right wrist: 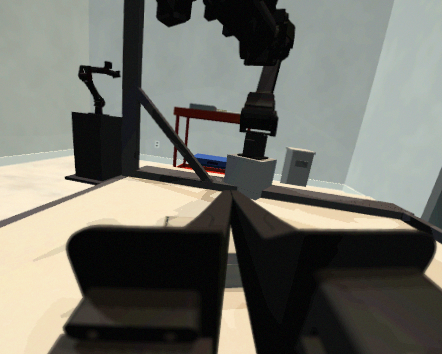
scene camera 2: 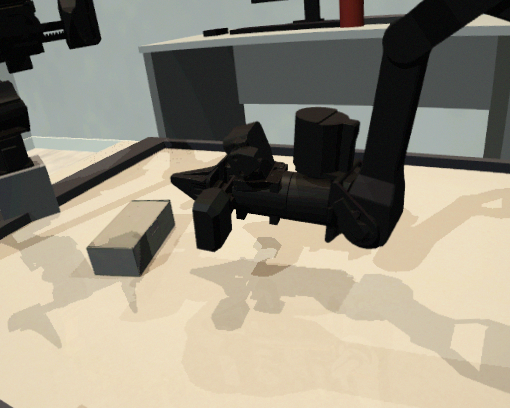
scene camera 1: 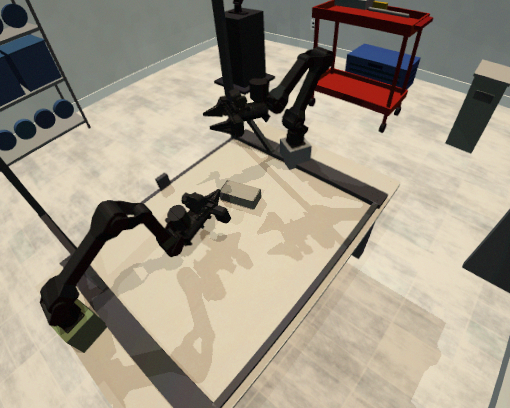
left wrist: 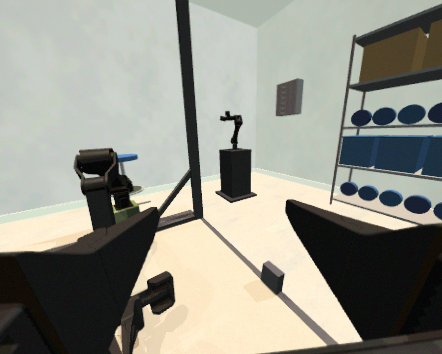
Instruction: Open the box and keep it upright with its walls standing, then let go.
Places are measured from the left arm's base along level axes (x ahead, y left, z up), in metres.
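Pixels of known places: left gripper, fingertip midpoint: [scene camera 2: 26, 23] [scene camera 1: 206, 121] [left wrist: 223, 209]; right gripper, fingertip midpoint: [right wrist: 229, 197] [scene camera 2: 171, 178] [scene camera 1: 219, 189]; left arm's base at its link origin: [right wrist: 252, 157] [scene camera 2: 15, 167] [scene camera 1: 295, 142]; right arm's base at its link origin: [scene camera 1: 70, 318] [left wrist: 123, 205].
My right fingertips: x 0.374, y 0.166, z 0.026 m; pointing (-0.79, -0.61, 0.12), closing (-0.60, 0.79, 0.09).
For each thing: its top centre in the pictures, then the offset to it from my right fingertips. Level surfaces: height alone.
- low grey box at its top centre: [right wrist: 226, 231] [scene camera 2: 131, 221] [scene camera 1: 239, 190] dy -0.044, dx -0.081, dz -0.076 m
- tan table at its surface level: dz -0.123 m
- small dark block at its top centre: [left wrist: 272, 268] [scene camera 1: 161, 176] dy -0.244, dx +0.192, dz -0.066 m
A low grey box [scene camera 1: 241, 194] [scene camera 2: 131, 226] [right wrist: 233, 278] stands upright on the tan table [scene camera 1: 245, 310] [scene camera 2: 150, 365], its flat lid down and closed. Fingers hide much of it in the right wrist view. My right gripper [scene camera 1: 218, 192] [scene camera 2: 173, 178] [right wrist: 229, 197] is shut and empty. Its tips point at the box from the left in scene camera 1 and from the right in scene camera 2, raised above the table; contact cannot be told. My left gripper [scene camera 1: 208, 121] [left wrist: 223, 209] is open and empty, high up beyond the box in scene camera 1. The box does not show in the left wrist view.
Dark rails [scene camera 1: 300, 305] [scene camera 2: 110, 167] edge the table, with a dark upright post [scene camera 1: 223, 50] [left wrist: 188, 100] at a corner. A small dark block [scene camera 1: 162, 181] [left wrist: 272, 277] is at the table's edge. The left arm's grey base [scene camera 1: 295, 153] [scene camera 2: 27, 194] [right wrist: 250, 174] stands behind the box.
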